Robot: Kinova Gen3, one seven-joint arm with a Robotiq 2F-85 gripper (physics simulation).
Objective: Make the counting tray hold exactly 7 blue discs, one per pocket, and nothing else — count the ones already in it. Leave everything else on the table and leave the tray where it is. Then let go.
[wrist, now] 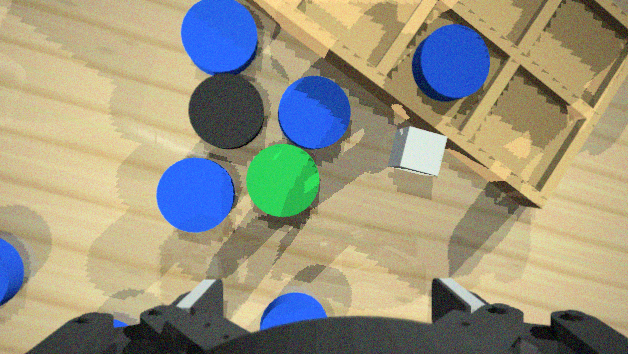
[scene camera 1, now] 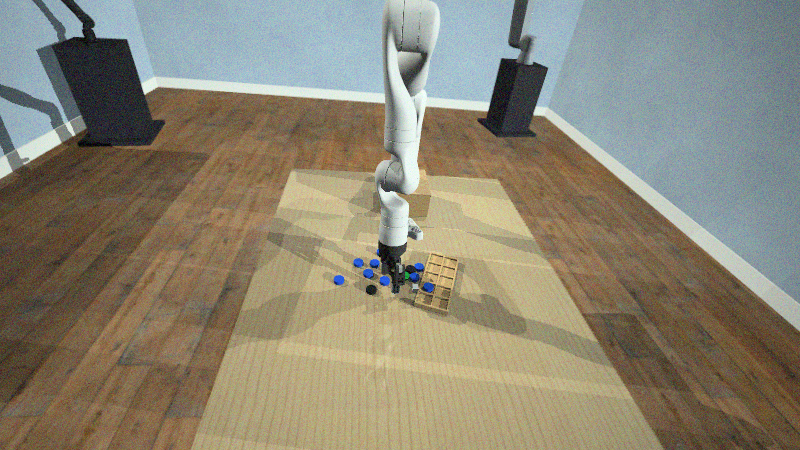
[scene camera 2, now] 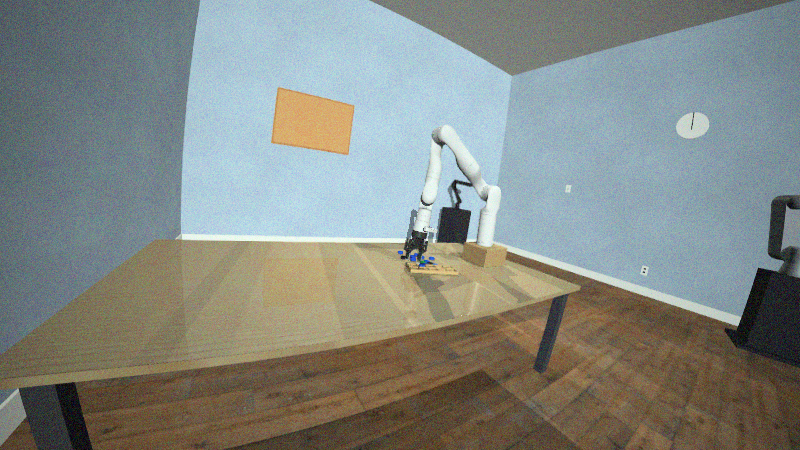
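The wooden counting tray lies right of the disc cluster. One blue disc is in a near-side pocket of it; the other pockets in view look empty. My gripper is open and holds nothing, low over the table left of the tray. A loose blue disc shows partly between the fingers in the wrist view, its lower part hidden by the gripper. More blue discs lie near the tray, and several others farther left.
A black disc and a green disc lie among the blue discs by the tray. A white cube stands close against the tray's near wall. Another black disc lies left of the gripper.
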